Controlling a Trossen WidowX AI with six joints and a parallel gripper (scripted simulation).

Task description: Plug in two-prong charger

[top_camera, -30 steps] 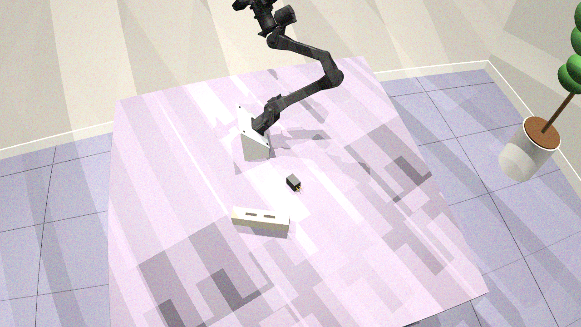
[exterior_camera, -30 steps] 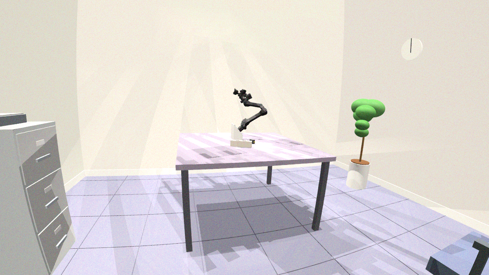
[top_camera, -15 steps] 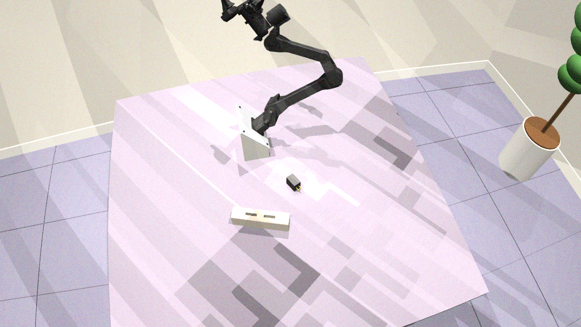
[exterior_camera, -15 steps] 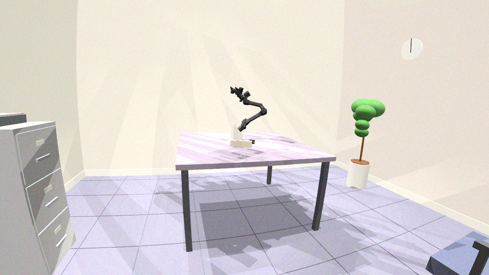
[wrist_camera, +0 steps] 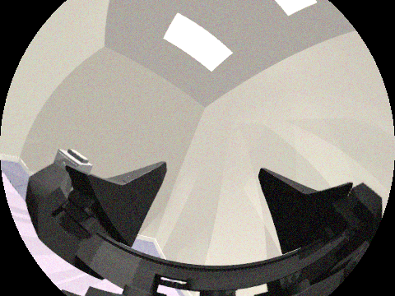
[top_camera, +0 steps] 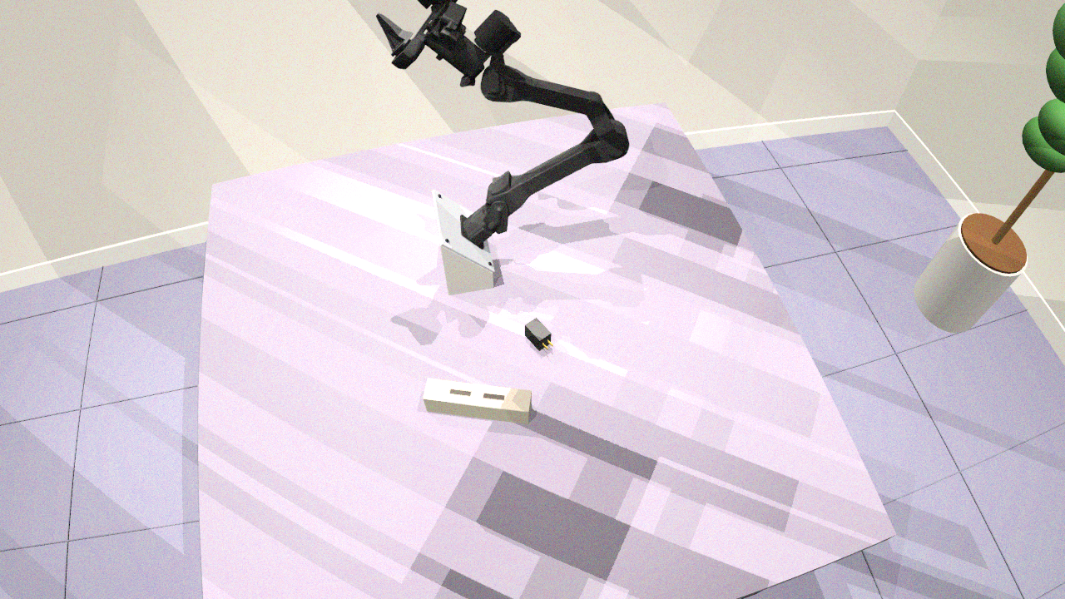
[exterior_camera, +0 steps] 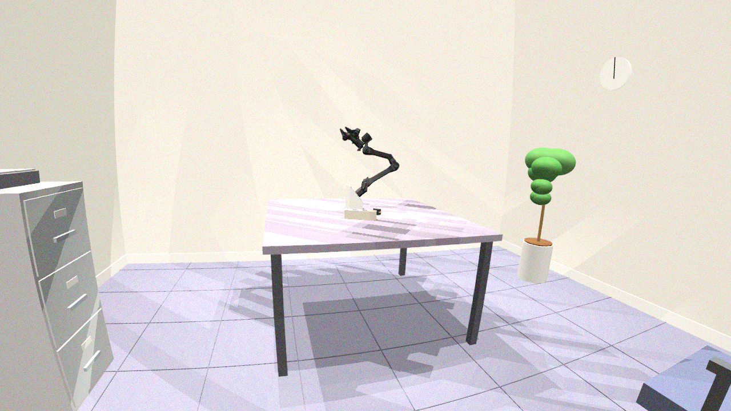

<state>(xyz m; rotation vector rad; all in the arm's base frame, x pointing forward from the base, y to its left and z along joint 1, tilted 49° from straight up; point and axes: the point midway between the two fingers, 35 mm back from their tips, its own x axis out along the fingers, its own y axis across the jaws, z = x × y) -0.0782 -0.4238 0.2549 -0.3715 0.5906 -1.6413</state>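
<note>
My gripper tip is now 580 mm above the two-prong charger, 370 mm short of it and 230 mm to the right of it.
</note>
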